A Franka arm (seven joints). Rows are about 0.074 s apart.
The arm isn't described. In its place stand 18 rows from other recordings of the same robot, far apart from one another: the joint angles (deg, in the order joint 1, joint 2, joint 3, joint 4, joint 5, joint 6, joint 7), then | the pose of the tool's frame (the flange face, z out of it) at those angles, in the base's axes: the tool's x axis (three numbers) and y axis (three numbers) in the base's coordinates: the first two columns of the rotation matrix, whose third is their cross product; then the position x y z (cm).
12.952, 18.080, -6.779, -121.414, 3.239, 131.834, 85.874 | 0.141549 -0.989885 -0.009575 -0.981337 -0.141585 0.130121 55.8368 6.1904 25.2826
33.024, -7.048, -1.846, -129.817, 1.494, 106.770, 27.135 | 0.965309 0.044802 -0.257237 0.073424 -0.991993 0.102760 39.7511 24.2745 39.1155
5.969, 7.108, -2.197, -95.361, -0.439, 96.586, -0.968 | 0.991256 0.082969 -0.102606 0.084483 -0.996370 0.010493 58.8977 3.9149 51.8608
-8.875, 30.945, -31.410, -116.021, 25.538, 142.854, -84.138 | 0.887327 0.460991 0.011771 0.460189 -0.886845 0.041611 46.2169 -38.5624 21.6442
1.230, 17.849, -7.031, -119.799, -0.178, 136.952, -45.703 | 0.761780 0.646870 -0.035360 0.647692 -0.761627 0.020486 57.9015 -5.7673 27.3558
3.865, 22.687, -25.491, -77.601, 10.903, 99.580, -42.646 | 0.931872 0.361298 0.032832 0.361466 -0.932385 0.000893 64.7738 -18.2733 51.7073
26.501, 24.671, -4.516, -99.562, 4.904, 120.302, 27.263 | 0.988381 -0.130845 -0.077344 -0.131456 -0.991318 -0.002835 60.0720 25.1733 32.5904
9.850, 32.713, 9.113, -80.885, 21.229, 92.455, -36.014 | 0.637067 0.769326 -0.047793 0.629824 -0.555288 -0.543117 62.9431 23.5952 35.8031
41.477, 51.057, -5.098, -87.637, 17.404, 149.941, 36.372 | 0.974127 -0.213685 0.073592 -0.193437 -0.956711 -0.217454 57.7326 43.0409 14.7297
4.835, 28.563, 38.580, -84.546, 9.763, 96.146, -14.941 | 0.563137 0.823028 -0.074176 0.701453 -0.523538 -0.483603 51.2704 40.9554 43.3347
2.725, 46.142, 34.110, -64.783, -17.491, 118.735, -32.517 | 0.415387 0.867449 0.273834 0.897598 -0.439702 0.031292 70.3940 31.9366 40.0289
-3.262, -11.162, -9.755, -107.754, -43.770, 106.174, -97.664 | -0.047407 0.741372 -0.669418 0.997723 0.067333 0.003914 49.1471 -17.7336 62.4250
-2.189, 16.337, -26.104, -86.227, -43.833, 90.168, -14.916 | 0.877929 -0.294600 -0.377428 0.054477 -0.721710 0.690048 53.2635 -33.0479 54.0690
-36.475, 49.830, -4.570, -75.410, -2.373, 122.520, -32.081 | 0.989981 -0.108363 -0.090531 -0.103681 -0.993093 0.054929 56.4905 -47.6468 21.0081
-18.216, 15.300, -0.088, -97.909, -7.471, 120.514, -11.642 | 0.994088 -0.049891 0.096433 -0.063378 -0.987794 0.142291 61.4672 -20.9751 44.5956
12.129, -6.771, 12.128, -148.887, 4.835, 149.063, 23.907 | 0.993018 -0.066837 0.097203 -0.059913 -0.995568 -0.072497 40.7629 18.0393 30.7379
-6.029, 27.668, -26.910, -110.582, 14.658, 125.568, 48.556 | 0.005962 -0.996896 -0.078506 -0.990741 -0.016538 0.134757 51.7959 -31.2388 24.7536
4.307, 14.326, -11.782, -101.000, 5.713, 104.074, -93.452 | 0.106839 0.992959 0.051159 0.977692 -0.095559 -0.187048 60.2562 -6.3055 40.9875
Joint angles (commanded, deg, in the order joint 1, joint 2, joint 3, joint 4, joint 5, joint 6, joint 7), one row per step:
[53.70, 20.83, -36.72, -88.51, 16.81, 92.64, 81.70]
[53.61, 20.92, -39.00, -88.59, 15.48, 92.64, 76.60]
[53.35, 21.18, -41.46, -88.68, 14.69, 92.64, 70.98]
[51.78, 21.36, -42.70, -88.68, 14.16, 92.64, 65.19]
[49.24, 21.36, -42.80, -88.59, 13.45, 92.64, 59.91]
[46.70, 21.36, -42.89, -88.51, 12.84, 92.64, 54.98]
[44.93, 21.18, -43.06, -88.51, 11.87, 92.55, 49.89]
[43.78, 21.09, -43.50, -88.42, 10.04, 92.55, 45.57]
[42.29, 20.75, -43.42, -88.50, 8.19, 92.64, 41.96]
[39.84, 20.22, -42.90, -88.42, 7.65, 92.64, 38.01]
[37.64, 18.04, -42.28, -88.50, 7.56, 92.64, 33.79]
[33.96, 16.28, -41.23, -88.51, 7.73, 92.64, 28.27]
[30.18, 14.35, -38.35, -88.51, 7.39, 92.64, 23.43]
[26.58, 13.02, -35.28, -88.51, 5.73, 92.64, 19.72]
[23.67, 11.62, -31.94, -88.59, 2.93, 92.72, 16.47]
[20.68, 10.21, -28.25, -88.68, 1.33, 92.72, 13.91]
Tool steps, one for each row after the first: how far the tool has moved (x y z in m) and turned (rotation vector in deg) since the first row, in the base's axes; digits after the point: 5 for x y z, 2 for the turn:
[0.00856, -0.02370, 0.00296, -0.70, -0.84, 3.08]
[0.01723, -0.04983, 0.00510, -1.04, -1.36, 6.20]
[0.02598, -0.07816, 0.00628, -0.77, -1.53, 9.27]
[0.03379, -0.10693, 0.00722, -0.39, -1.57, 12.00]
[0.04018, -0.13579, 0.00808, 0.02, -1.55, 14.37]
[0.04334, -0.15848, 0.01004, 0.22, -1.43, 17.66]
[0.04555, -0.17830, 0.01276, -0.72, -1.25, 20.79]
[0.04666, -0.19771, 0.01534, -1.51, -0.97, 23.34]
[0.04773, -0.22103, 0.01951, -0.78, -1.08, 25.37]
[0.04401, -0.24289, 0.03659, 1.14, -2.71, 27.86]
[0.04023, -0.27519, 0.04985, 3.24, -4.21, 30.55]
[0.03576, -0.29181, 0.06225, 5.05, -5.70, 34.36]
[0.03209, -0.30557, 0.07016, 5.18, -6.12, 37.72]
[0.02831, -0.31123, 0.07890, 4.17, -6.01, 41.79]
[0.02457, -0.31179, 0.08813, 4.02, -6.45, 45.21]

